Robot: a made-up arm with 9 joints. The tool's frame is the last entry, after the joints. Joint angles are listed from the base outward. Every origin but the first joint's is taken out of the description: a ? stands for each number. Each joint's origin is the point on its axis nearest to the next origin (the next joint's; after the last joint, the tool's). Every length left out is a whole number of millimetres.
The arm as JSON. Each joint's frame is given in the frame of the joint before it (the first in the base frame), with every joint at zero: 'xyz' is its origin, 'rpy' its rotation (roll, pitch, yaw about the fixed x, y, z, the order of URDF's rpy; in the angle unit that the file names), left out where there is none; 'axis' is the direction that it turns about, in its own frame. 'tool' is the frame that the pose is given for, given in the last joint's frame.
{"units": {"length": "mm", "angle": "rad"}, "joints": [
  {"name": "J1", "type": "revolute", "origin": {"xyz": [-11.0, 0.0, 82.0]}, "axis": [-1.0, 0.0, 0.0]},
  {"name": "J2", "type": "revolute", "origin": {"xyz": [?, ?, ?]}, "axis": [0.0, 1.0, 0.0]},
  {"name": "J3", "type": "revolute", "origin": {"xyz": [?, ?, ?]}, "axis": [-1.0, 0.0, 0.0]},
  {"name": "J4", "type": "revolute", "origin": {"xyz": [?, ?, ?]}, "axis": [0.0, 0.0, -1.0]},
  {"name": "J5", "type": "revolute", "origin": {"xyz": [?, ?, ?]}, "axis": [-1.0, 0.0, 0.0]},
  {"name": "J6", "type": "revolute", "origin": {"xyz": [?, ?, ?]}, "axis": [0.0, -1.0, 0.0]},
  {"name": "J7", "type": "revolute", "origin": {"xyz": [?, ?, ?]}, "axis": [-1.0, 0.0, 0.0]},
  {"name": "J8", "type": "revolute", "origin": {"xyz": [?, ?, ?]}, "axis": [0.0, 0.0, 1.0]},
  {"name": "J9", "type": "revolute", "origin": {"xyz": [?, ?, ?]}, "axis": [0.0, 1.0, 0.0]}
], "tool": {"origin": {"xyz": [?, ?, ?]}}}
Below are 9 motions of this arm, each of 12 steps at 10 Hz.
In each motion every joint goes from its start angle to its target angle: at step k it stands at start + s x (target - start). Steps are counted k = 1, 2, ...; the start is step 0. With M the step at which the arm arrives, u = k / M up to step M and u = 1 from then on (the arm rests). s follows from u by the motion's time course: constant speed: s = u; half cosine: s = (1 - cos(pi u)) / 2; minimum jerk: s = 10 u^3 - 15 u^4 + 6 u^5.
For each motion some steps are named. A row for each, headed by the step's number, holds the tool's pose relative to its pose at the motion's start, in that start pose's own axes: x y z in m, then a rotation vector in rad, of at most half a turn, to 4 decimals.
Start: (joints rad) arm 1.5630 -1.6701 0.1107 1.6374 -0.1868 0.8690 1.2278 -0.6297 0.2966
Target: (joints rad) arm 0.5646 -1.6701 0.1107 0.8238 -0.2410 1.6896 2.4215 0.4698 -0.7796
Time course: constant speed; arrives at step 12
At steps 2, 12:
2: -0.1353 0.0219 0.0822 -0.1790 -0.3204 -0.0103
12: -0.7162 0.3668 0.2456 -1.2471 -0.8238 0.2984

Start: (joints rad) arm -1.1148 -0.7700 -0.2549 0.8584 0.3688 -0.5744 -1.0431 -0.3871 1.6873
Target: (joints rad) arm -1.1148 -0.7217 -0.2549 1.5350 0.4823 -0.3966 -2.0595 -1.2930 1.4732
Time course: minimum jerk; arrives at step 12
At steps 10, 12:
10: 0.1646 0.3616 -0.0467 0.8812 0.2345 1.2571
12: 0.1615 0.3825 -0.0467 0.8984 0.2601 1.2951

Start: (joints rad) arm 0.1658 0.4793 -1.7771 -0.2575 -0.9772 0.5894 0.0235 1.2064 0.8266
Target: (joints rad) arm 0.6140 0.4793 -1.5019 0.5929 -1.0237 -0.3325 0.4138 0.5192 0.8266
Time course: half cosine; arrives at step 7
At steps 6, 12:
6: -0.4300 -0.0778 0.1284 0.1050 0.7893 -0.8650
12: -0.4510 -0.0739 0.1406 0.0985 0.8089 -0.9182

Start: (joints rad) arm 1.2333 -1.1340 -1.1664 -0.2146 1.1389 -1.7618 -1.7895 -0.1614 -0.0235
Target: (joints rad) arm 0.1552 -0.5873 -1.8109 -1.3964 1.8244 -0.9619 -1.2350 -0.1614 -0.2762
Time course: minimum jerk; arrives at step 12
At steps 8, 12:
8: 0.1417 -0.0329 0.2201 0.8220 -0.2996 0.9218
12: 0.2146 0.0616 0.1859 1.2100 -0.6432 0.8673

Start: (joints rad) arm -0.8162 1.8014 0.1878 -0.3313 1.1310 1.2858 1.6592 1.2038 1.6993
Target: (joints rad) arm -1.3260 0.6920 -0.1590 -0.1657 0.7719 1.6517 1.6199 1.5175 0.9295
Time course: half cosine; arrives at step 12
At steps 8, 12:
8: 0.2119 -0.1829 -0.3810 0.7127 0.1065 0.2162
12: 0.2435 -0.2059 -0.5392 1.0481 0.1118 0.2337

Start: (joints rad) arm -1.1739 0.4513 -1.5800 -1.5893 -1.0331 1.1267 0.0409 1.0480 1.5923
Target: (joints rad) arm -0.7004 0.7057 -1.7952 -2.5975 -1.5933 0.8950 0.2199 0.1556 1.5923
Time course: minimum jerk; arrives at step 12
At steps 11, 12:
11: -0.1396 0.1136 -0.4005 1.0068 0.9777 0.6376
12: -0.1423 0.1149 -0.4032 1.0113 0.9855 0.6382

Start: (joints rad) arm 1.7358 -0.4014 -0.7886 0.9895 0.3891 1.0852 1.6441 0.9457 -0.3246
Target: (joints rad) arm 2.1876 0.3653 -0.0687 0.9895 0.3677 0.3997 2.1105 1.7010 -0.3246
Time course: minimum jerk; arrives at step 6
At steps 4, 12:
4: 0.0805 0.1944 0.1927 -0.6388 1.1177 0.8046
12: 0.1324 0.3021 0.2000 -0.6899 1.5397 0.8532

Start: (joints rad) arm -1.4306 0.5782 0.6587 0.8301 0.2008 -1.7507 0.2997 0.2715 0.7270
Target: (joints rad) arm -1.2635 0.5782 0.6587 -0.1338 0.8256 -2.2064 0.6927 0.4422 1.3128
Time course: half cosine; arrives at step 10
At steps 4, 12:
4: -0.0332 0.1157 0.0311 -0.0195 0.4587 -0.3680
12: 0.0542 0.3225 0.0129 0.3432 1.2292 -0.9258

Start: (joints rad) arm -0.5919 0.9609 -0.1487 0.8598 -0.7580 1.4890 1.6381 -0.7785 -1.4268
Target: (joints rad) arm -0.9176 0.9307 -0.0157 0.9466 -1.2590 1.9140 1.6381 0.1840 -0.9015
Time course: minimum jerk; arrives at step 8
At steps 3, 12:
3: 0.0554 -0.0810 0.0487 0.1838 0.2813 0.1104
12: 0.2429 -0.2231 0.0602 0.6264 1.0441 0.4698

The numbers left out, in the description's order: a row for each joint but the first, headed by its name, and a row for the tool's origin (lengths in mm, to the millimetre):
J2: 0.0 187.0 -231.0
J3: 168.0 0.0 -25.0
J4: 0.0 359.0 -176.0
J5: 171.0 32.0 0.0
J6: 0.0 -194.0 328.0
J7: -319.0 0.0 18.0
J8: 0.0 -106.0 -374.0
J9: 111.0 -21.0 0.0
tool: -10.0 0.0 241.0

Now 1 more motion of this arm.
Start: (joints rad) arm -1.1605 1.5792 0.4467 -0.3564 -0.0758 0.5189 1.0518 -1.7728 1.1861
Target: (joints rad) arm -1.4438 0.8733 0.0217 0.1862 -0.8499 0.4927 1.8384 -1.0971 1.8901
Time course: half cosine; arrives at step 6
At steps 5, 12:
5: -0.0052 -0.3877 -0.2467 0.2722 0.9240 -0.3827
12: -0.0199 -0.3951 -0.2954 0.2782 1.0308 -0.3912

